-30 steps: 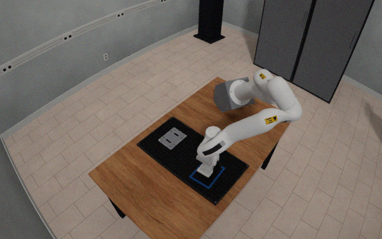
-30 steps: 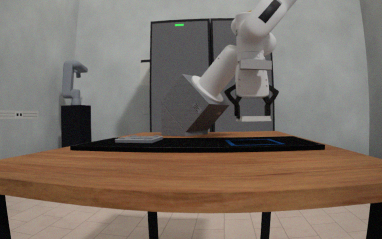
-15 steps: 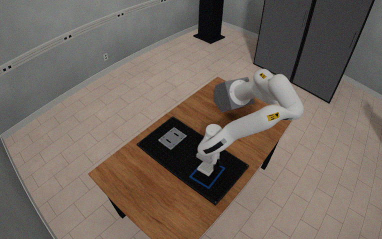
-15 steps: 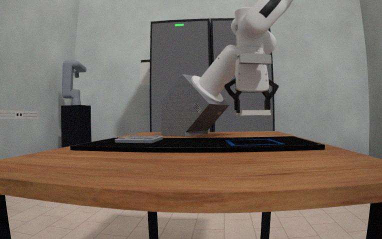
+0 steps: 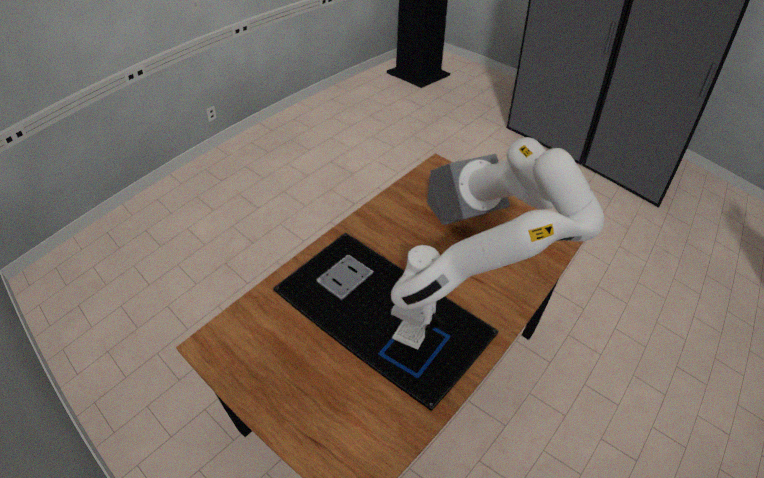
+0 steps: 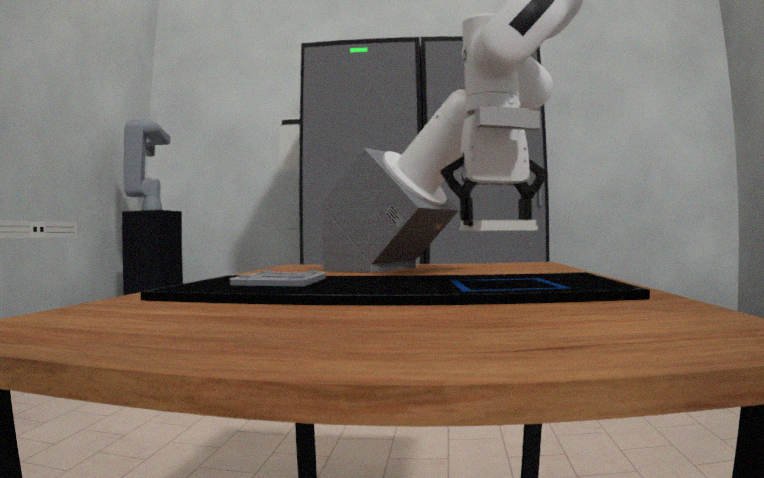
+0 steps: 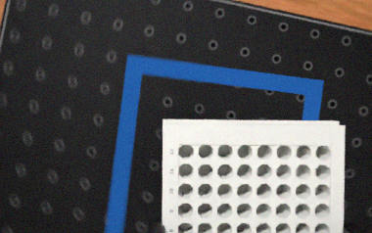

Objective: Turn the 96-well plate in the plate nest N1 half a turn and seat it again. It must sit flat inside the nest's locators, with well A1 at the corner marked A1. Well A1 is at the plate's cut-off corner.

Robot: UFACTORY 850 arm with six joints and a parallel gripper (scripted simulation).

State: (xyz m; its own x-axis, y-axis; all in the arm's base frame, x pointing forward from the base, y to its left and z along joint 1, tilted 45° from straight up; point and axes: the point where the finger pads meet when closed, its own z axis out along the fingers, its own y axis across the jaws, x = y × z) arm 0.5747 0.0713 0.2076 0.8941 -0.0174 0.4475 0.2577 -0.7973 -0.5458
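My gripper is now 350 mm to the left of the grey plate nest, 90 mm above it and 30 mm past it. From my hand the other things lie so: white 96-well plate: 10 mm below.
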